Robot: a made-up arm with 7 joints.
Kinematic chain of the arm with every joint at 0, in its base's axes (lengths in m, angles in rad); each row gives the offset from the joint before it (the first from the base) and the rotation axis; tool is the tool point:
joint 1: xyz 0 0 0 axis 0 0.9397 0.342
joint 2: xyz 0 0 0 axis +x
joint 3: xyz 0 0 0 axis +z
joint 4: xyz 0.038 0 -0.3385 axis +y
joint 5: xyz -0.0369 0 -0.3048 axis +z
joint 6: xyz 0 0 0 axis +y
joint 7: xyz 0 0 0 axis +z
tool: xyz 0 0 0
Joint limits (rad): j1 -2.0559..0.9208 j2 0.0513..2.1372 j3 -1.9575..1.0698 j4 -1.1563..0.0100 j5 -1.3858..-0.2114 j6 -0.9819..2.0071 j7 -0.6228..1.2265
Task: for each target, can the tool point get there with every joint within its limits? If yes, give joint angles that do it. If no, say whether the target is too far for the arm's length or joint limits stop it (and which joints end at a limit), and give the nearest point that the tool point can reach.
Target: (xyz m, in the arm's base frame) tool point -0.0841 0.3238 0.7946
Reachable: no: too far | nearest point -0.0500 0.2984 0.5111 | short by 0.287 m
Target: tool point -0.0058 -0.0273 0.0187
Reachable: no: joint limits stop it (at a limit: joint 1, joint 2, joint 4) | nearest point 0.2576 -0.4243 0.3000 | short by 0.553 m
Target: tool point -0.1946 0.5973 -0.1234
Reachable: yes | joints 0.6048 1.5489 -1.4347 -0.5363 -0.9363 1.5173 -0.1573
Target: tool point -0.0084 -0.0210 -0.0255
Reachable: no: joint limits stop it (at a limit: joint 2, joint 4) | nearest point -0.1722 -0.2903 -0.4716 | short by 0.546 m
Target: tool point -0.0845 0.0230 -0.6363
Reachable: yes | joints 0.1166 0.2722 -1.6613 -0.4906 -0.7681 -0.4321 0.0747
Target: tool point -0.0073 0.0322 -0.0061
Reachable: no: joint limits stop it (at a limit: joint 4) | nearest point -0.1261 0.5562 -0.1054 | short by 0.546 m
